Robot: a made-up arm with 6 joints.
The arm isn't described. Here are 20 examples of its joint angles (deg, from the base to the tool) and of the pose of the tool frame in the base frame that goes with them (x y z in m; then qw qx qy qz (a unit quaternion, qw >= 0)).
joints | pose
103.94 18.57 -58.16 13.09 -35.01 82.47 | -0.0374 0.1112 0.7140 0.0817 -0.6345 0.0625 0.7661
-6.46 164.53 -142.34 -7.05 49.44 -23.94 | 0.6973 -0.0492 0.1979 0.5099 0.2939 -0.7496 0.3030
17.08 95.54 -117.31 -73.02 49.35 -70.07 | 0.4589 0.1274 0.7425 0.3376 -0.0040 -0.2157 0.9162
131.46 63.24 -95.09 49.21 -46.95 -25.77 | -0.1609 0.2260 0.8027 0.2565 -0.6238 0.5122 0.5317
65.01 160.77 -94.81 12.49 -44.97 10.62 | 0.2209 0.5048 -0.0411 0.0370 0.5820 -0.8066 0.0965
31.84 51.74 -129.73 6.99 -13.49 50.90 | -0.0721 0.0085 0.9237 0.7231 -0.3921 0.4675 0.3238
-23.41 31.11 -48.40 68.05 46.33 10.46 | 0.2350 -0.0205 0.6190 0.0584 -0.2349 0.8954 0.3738
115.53 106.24 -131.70 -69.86 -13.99 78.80 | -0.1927 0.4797 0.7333 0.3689 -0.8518 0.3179 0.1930
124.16 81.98 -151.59 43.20 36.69 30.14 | -0.0678 0.0813 0.9478 0.0130 0.8970 -0.0273 -0.4411
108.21 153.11 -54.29 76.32 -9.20 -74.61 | -0.0665 0.2811 -0.0907 0.3056 0.6829 -0.2496 0.6148
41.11 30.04 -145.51 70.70 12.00 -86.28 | -0.3230 -0.2591 0.7717 0.8837 0.0237 0.4609 -0.0775
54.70 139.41 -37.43 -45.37 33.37 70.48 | 0.1116 0.1571 -0.0324 0.7046 0.2096 -0.5162 0.4394
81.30 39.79 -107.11 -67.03 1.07 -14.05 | 0.0377 -0.0063 0.8756 0.6934 -0.0506 0.6243 -0.3562
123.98 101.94 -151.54 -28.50 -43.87 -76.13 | -0.1526 0.2837 0.8927 0.8262 0.0305 0.5623 -0.0182
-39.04 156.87 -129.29 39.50 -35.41 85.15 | 0.5724 -0.3883 0.2456 0.5145 0.2826 0.6054 0.5376
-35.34 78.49 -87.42 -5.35 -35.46 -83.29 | 0.3512 -0.2117 0.6646 0.0697 -0.3598 -0.4084 0.8360
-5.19 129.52 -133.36 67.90 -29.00 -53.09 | 0.6422 -0.0272 0.5659 0.1975 0.1687 0.9572 -0.1275
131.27 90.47 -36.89 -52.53 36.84 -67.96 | -0.2046 0.3227 0.1850 0.4434 -0.3087 -0.4608 -0.7041
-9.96 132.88 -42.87 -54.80 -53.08 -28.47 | 0.2885 -0.0216 -0.0106 0.0732 0.5551 -0.6653 0.4939
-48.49 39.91 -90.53 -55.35 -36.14 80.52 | 0.0900 -0.0352 0.8139 0.5056 -0.0080 0.7474 -0.4310
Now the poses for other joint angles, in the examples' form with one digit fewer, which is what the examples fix.
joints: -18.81 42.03 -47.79 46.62 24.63 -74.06
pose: 0.307 -0.058 0.560 0.042 0.158 -0.879 0.449
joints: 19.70 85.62 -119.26 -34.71 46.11 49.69
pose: 0.367 0.152 0.783 0.055 -0.083 0.995 -0.032
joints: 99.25 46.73 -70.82 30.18 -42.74 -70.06
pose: -0.017 0.267 0.715 0.598 -0.347 0.721 -0.046
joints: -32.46 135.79 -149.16 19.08 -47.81 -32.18
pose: 0.541 -0.302 0.616 0.356 0.398 0.709 -0.460
